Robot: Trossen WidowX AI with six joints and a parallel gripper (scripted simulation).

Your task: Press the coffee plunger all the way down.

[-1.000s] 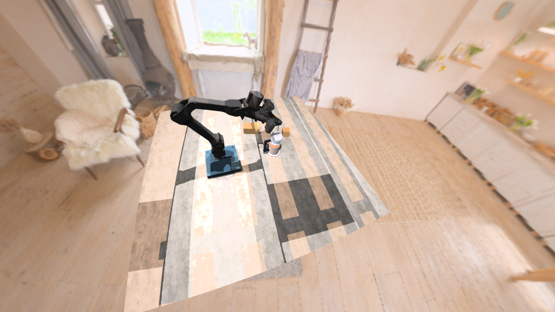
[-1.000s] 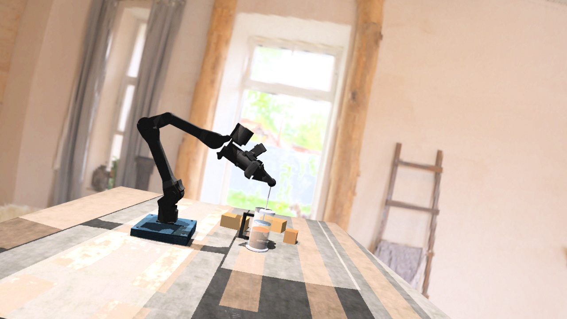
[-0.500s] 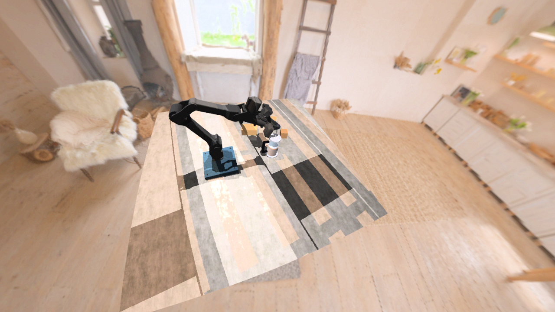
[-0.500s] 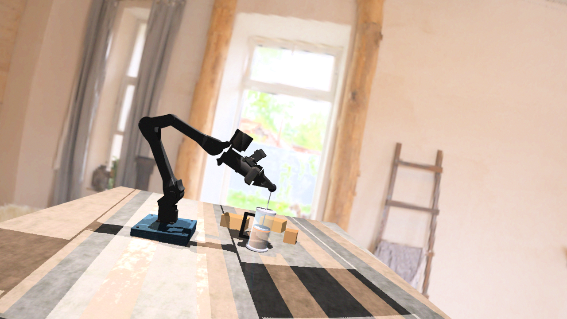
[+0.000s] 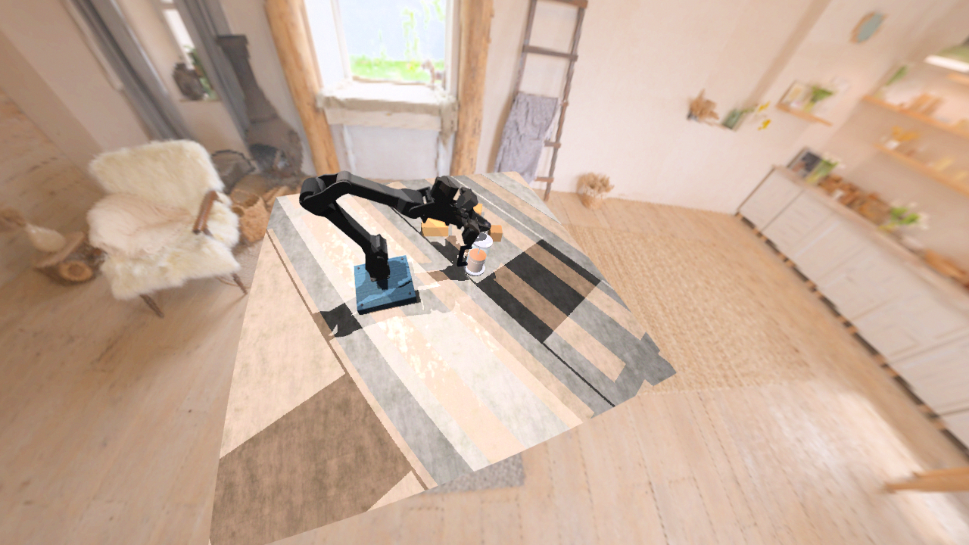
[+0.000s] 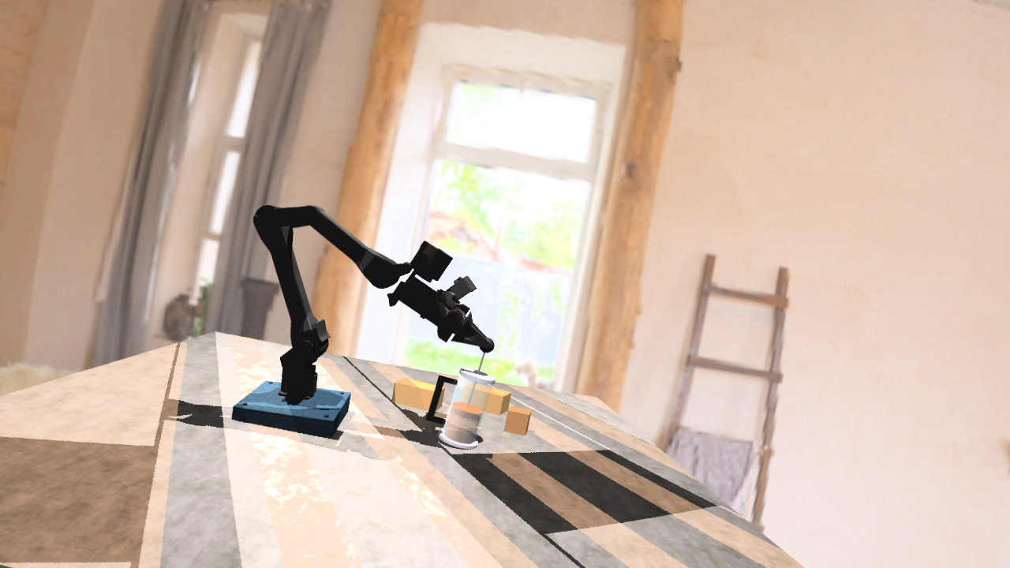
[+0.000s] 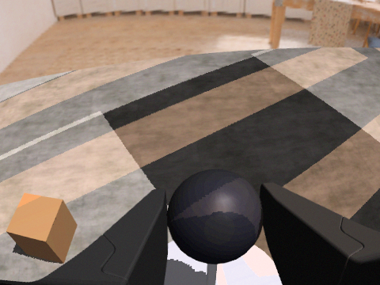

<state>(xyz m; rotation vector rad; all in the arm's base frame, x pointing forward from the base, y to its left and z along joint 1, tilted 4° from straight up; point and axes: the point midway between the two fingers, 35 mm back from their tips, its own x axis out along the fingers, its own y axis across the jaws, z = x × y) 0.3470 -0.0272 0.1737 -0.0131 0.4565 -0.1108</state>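
Right now my gripper tip is 3 cm past the coffee press and 10 cm above it.
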